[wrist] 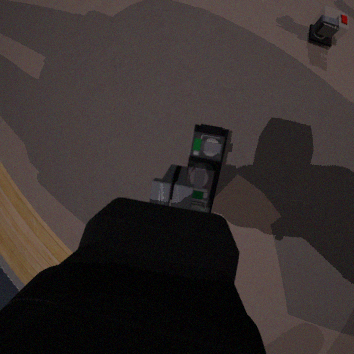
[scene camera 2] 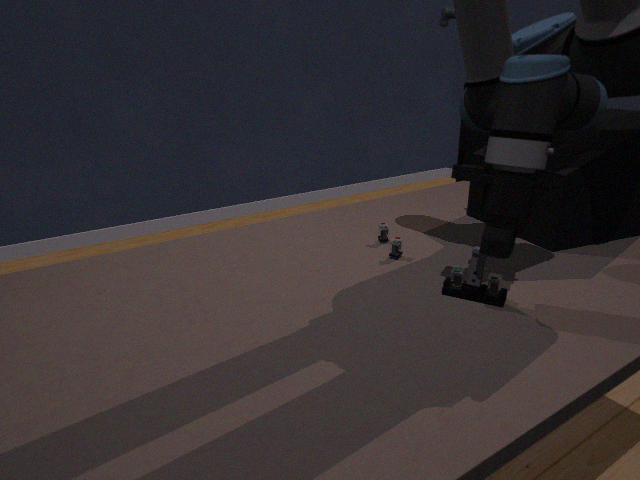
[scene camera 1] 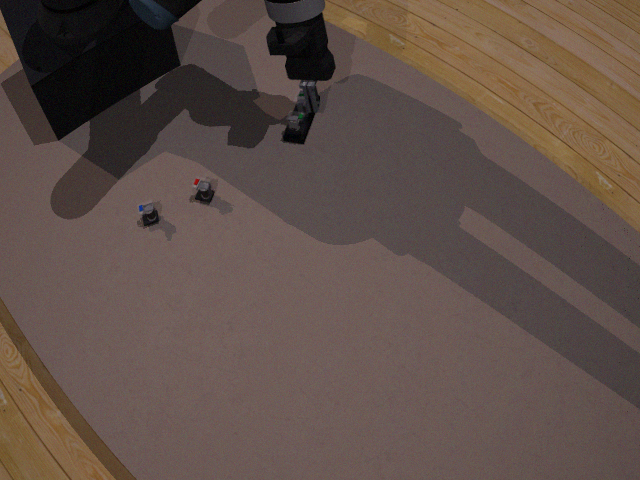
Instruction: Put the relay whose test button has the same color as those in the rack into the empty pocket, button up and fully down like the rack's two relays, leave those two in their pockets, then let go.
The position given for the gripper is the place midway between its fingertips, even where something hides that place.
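Scene camera 1 gives you the gripper point(scene camera 1: 314, 108). The gripper is there in the wrist view point(wrist: 177, 176) as well, and so is a green-button relay point(wrist: 205, 145). Then scene camera 2 has a black rack point(scene camera 2: 479, 296).
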